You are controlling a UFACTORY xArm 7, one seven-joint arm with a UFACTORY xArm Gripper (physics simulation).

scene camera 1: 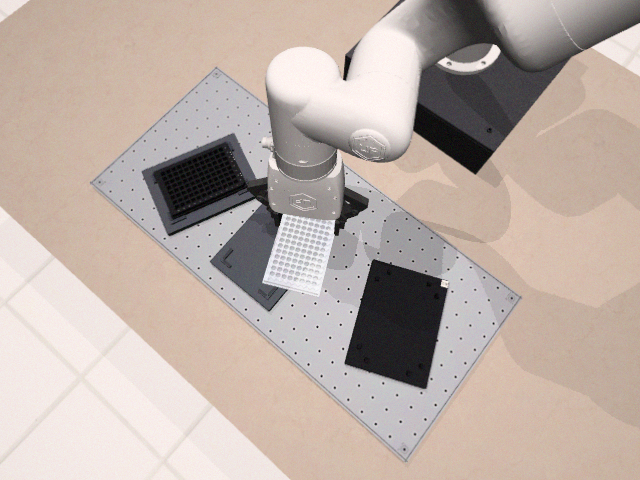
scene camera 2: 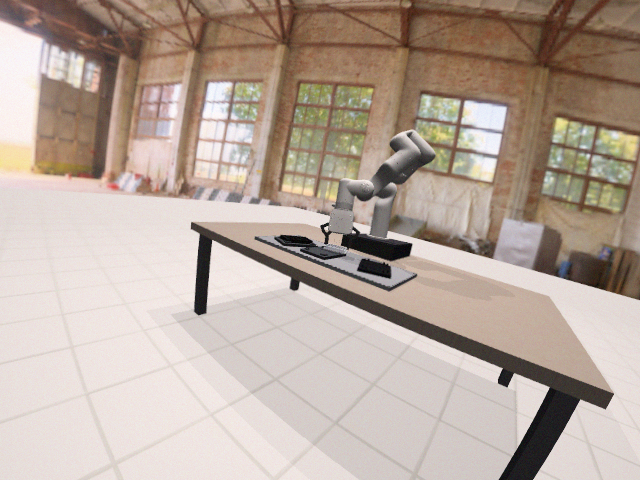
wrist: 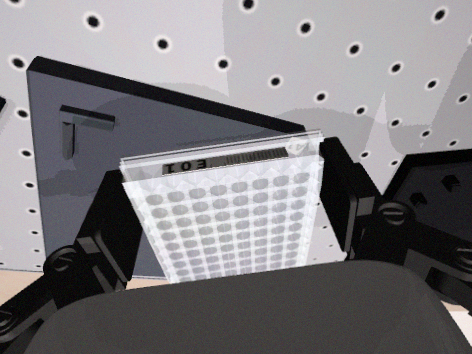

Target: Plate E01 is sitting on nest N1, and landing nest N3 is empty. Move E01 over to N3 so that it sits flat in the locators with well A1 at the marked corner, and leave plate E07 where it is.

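Plate E01 (scene camera 1: pixel 300 253) (scene camera 2: pixel 336 248) (wrist: pixel 230 220) is clear, with its label on one short side. My gripper (scene camera 1: pixel 308 225) (scene camera 2: pixel 338 243) (wrist: pixel 225 179) is shut on its long sides. The plate is low over one end of the grey middle nest (scene camera 1: pixel 248 258) (scene camera 2: pixel 316 251) (wrist: pixel 55 150), turned against it and overhanging its edge. The A1 tag shows through the plate's corner in the wrist view. Contact with the locators is hidden. A black nest (scene camera 1: pixel 398 320) (scene camera 2: pixel 374 267) (wrist: pixel 435 185) on the right bears no plate. Nest numbers are not readable.
A dark plate (scene camera 1: pixel 199 178) (scene camera 2: pixel 293 238), its label not readable, sits on the left nest (scene camera 1: pixel 170 224), close to the gripper's left side. The nests stand on a perforated board (scene camera 1: pixel 310 356) (scene camera 2: pixel 395 283) (wrist: pixel 195 95). The black arm base block (scene camera 1: pixel 454 139) (scene camera 2: pixel 385 249) is behind.
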